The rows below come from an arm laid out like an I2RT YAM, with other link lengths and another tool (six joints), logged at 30 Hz.
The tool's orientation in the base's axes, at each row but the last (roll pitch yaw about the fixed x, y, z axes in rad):
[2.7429, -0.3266, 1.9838]
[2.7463, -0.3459, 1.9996]
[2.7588, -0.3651, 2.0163]
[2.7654, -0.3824, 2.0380]
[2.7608, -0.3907, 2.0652]
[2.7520, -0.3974, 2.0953]
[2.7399, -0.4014, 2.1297]
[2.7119, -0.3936, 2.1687]
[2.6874, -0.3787, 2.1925]
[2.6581, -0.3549, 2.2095]
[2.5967, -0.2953, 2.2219]
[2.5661, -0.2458, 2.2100]
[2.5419, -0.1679, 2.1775]
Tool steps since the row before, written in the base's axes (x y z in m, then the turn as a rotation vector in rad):
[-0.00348, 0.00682, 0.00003, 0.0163, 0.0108, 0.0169]
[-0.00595, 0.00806, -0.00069, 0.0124, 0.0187, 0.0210]
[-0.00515, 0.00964, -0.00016, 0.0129, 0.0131, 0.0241]
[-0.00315, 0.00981, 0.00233, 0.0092, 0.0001, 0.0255]
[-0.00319, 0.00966, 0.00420, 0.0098, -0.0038, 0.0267]
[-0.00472, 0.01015, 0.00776, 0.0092, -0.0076, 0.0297]
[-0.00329, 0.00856, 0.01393, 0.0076, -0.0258, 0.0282]
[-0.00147, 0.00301, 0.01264, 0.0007, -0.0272, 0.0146]
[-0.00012, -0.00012, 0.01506, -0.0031, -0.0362, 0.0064]
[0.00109, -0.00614, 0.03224, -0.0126, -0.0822, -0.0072]
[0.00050, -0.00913, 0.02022, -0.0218, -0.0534, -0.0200]
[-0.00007, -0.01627, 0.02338, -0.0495, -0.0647, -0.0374]
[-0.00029, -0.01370, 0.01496, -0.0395, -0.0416, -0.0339]
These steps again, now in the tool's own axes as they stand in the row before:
[0.00725, -0.00136, 0.00206, 0.0086, 0.0236, -0.0063]
[0.00899, -0.00343, 0.00287, 0.0183, 0.0236, -0.0072]
[0.01014, -0.00197, 0.00357, 0.0145, 0.0236, -0.0124]
[0.01031, 0.00089, 0.00211, 0.0058, 0.0169, -0.0204]
[0.01086, 0.00167, 0.00060, 0.0028, 0.0166, -0.0232]
[0.01328, 0.00200, -0.00225, 0.0012, 0.0159, -0.0278]
[0.01373, 0.00525, -0.00788, -0.0128, 0.0074, -0.0360]
[0.00791, 0.00477, -0.00926, -0.0155, -0.0041, -0.0264]
[0.00554, 0.00599, -0.01266, -0.0233, -0.0141, -0.0249]
[0.00597, 0.01249, -0.02978, -0.0573, -0.0460, -0.0395]
[-0.00135, 0.00678, -0.02109, -0.0338, -0.0480, -0.0167]
[-0.00694, 0.00588, -0.02699, -0.0308, -0.0825, -0.0168]
[-0.00843, 0.00273, -0.01825, -0.0172, -0.0641, -0.0057]

